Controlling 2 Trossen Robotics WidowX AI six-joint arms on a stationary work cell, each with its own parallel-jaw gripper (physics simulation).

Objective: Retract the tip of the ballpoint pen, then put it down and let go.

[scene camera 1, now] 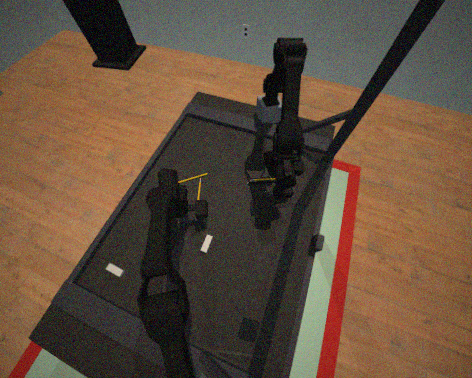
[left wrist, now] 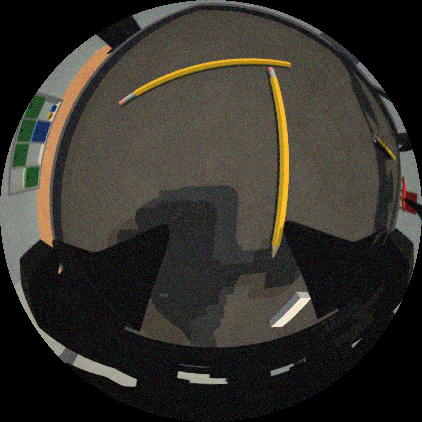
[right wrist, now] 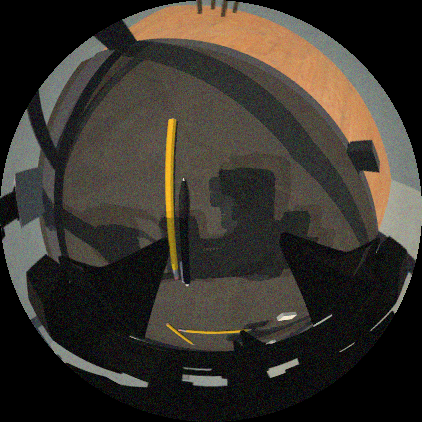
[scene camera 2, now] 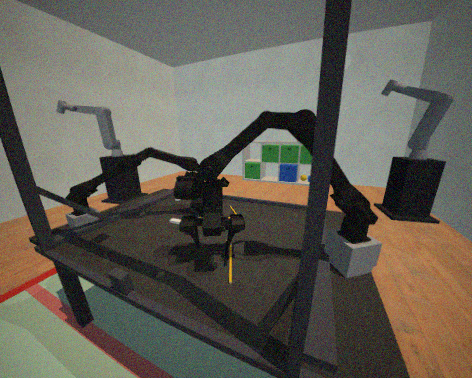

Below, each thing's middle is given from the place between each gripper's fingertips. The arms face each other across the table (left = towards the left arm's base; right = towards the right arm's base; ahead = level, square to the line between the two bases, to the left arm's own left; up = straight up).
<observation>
Now: right hand 4 cm short of the ballpoint pen [right wrist: 182, 197], 3 cm to the left of it and 4 cm above it. Also, from my right hand: yellow pencil [left wrist: 282, 130]: 29 cm ahead, 10 cm to the left, 4 cm below.
Now: the yellow pencil 3 cm behind my left hand and 7 cm to the right of it. From my left hand the other things lie so: ballpoint pen: 27 cm behind, 20 cm to the right.
</observation>
